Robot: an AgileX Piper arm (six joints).
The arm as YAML. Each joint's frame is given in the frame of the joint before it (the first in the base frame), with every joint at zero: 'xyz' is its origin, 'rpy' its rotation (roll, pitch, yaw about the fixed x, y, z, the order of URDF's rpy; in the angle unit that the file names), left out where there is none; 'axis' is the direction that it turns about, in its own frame. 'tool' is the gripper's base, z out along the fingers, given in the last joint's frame.
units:
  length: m
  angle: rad
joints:
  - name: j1
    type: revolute
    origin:
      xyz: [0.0, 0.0, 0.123]
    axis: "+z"
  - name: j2
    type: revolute
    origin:
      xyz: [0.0, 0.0, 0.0]
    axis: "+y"
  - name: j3
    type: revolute
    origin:
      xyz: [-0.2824, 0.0, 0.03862]
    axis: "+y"
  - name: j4
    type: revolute
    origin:
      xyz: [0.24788, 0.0, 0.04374]
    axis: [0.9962, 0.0, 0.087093]
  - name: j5
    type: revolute
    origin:
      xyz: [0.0, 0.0, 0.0]
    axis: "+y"
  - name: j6
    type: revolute
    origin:
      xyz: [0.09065, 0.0, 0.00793]
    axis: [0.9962, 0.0, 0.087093]
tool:
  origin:
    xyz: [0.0, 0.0, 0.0]
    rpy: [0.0, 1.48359, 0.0]
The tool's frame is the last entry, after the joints.
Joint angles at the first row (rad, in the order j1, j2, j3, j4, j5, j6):
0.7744 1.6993 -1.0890 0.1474 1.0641 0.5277
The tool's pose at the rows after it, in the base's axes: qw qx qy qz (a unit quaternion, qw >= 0); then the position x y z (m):
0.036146 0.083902 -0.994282 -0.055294 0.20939 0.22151 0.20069
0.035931 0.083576 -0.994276 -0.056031 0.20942 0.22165 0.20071
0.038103 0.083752 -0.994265 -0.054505 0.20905 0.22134 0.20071
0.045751 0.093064 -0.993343 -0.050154 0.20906 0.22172 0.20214
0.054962 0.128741 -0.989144 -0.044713 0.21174 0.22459 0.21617
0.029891 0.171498 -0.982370 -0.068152 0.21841 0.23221 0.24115
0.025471 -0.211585 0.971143 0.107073 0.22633 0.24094 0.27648
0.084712 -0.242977 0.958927 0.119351 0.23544 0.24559 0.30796
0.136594 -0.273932 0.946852 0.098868 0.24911 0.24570 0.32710
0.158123 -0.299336 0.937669 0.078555 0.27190 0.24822 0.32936
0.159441 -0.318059 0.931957 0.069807 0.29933 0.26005 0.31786
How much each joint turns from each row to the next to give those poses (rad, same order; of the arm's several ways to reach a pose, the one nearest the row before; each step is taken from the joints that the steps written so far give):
0.0000 0.0033 0.0000 0.0056 -0.0293 0.0007
0.0000 0.0000 0.0000 0.0011 -0.0012 0.0000
0.0000 0.0000 0.0000 0.0000 0.0053 0.0000
0.0000 0.0042 -0.0118 0.0011 0.0262 -0.0170
0.0000 0.0013 -0.0618 -0.0044 0.0860 -0.0601
0.0000 -0.0127 -0.0876 0.0070 0.0380 -0.0797
0.0000 -0.0240 -0.1078 0.0082 0.0018 -0.0760
0.0000 -0.0086 -0.1079 -0.0366 0.0044 -0.0489
-0.0081 0.0150 -0.0899 -0.0790 0.0055 -0.0539
-0.0292 0.0622 -0.0883 -0.0381 0.0066 -0.0761
-0.0241 0.1077 -0.1056 -0.0019 0.0028 -0.0634

